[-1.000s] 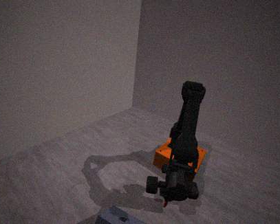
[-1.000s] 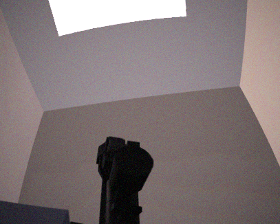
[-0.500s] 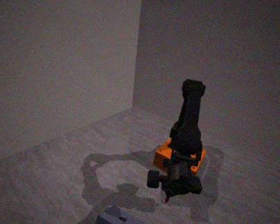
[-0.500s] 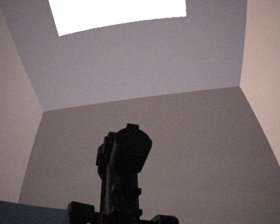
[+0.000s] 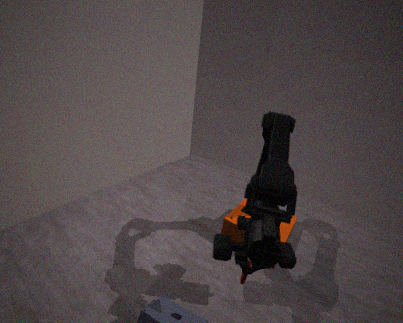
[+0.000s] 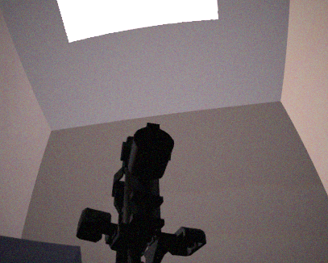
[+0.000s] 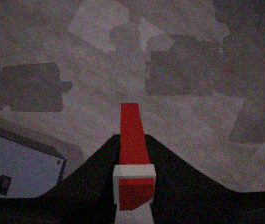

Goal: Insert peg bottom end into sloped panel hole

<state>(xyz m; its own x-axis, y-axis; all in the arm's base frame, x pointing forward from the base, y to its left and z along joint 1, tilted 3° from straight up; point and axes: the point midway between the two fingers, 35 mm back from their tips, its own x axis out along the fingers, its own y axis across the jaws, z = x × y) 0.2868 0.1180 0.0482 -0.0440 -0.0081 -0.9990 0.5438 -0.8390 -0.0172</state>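
Right now my gripper tip is 19 cm short of the grey-blue panel, 8 cm above it and 7 cm to the left of it. Also, from my gripper tip: red peg 2 cm above.
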